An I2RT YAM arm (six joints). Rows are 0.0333 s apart.
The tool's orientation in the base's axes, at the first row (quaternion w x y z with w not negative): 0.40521, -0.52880, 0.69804, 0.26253
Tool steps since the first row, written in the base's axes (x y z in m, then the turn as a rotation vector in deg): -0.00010, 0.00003, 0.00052, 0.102, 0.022, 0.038; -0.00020, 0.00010, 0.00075, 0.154, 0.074, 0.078; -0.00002, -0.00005, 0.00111, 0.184, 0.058, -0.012; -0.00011, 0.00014, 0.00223, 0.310, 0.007, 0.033; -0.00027, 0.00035, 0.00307, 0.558, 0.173, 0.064; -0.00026, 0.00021, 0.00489, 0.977, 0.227, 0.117; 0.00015, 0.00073, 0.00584, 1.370, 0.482, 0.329; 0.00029, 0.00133, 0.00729, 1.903, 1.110, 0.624; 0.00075, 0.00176, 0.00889, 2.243, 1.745, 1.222; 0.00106, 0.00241, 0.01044, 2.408, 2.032, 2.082
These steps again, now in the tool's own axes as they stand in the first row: -0.00044, 0.00007, -0.00028, -0.055, -0.093, 0.027; -0.00066, 0.00017, -0.00038, -0.122, -0.129, 0.062; -0.00091, -0.00006, -0.00064, -0.041, -0.157, 0.106; -0.00194, 0.00001, -0.00111, -0.066, -0.295, 0.077; -0.00274, 0.00017, -0.00144, -0.208, -0.482, 0.264; -0.00421, 0.00001, -0.00252, -0.328, -0.868, 0.399; -0.00533, -0.00028, -0.00249, -0.685, -1.177, 0.602; -0.00688, -0.00033, -0.00275, -1.323, -1.512, 1.098; -0.00851, -0.00073, -0.00313, -2.200, -1.680, 1.381; -0.01019, -0.00093, -0.00335, -3.094, -1.804, 1.198
